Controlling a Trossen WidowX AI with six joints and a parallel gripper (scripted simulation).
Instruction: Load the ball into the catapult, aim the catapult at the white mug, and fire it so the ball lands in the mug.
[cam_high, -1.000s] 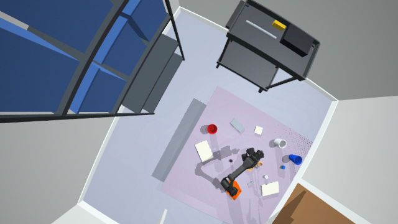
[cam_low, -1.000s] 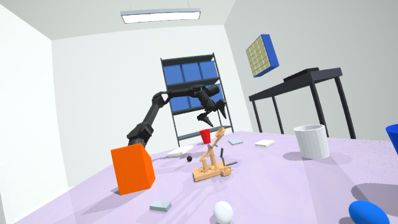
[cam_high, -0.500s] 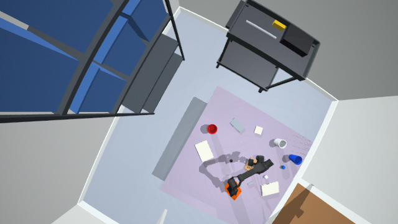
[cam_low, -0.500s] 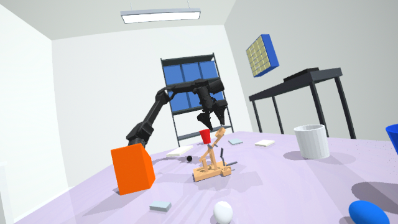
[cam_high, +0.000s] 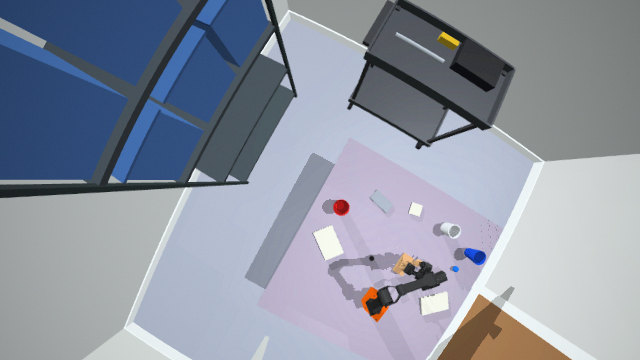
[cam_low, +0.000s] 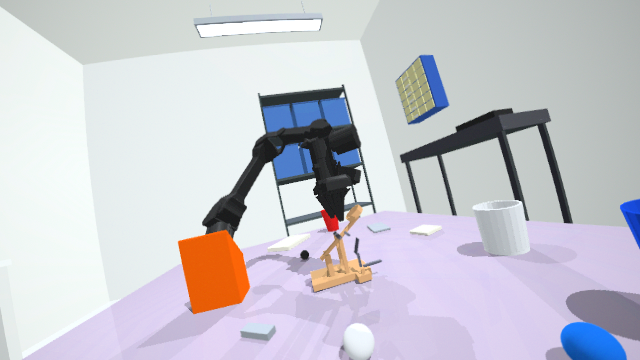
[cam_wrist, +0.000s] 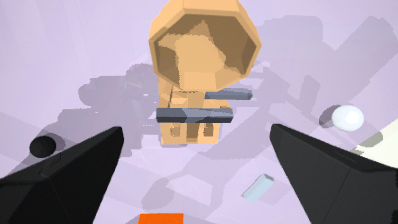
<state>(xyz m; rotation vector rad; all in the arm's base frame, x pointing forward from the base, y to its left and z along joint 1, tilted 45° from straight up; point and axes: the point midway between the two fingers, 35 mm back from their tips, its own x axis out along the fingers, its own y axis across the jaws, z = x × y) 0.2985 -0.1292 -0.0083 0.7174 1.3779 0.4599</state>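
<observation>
My gripper tip is 2 cm to the left of the wooden catapult and 7 cm above it. From my gripper tip the other things lie so: white ball: 8 cm behind, 23 cm to the right, 12 cm below; white mug: 32 cm ahead, 17 cm to the right, 11 cm below; dark ball: 7 cm behind, 22 cm to the left, 13 cm below.
</observation>
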